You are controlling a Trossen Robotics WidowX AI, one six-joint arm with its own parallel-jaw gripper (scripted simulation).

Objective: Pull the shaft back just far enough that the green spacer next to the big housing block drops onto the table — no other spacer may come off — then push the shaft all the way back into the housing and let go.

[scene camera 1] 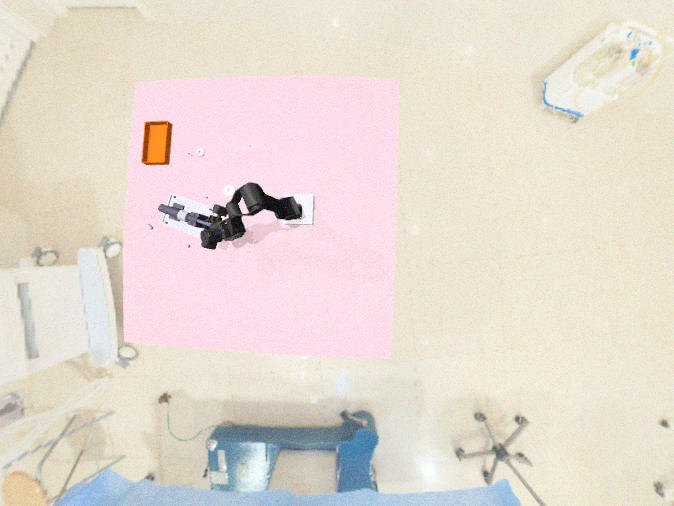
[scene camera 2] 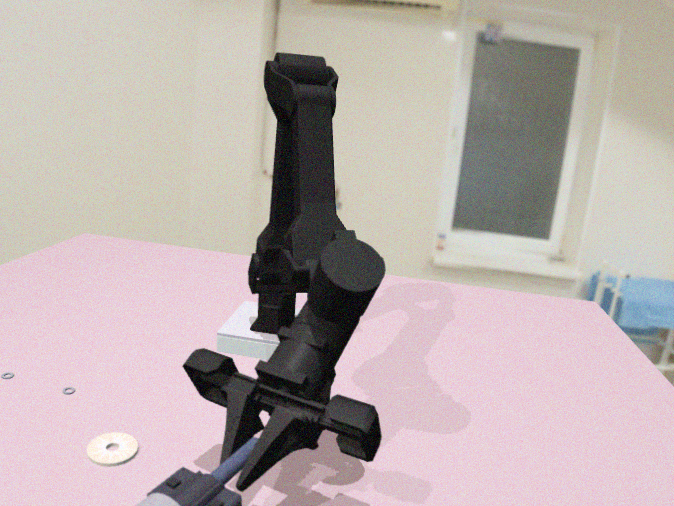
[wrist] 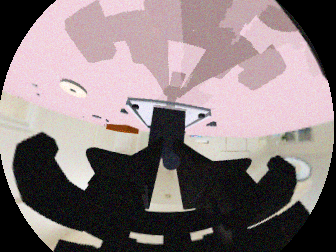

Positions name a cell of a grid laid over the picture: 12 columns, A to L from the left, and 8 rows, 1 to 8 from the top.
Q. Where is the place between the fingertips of my gripper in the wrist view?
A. G5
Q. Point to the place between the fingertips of my gripper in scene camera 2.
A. At E8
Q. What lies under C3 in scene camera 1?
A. An orange bin.
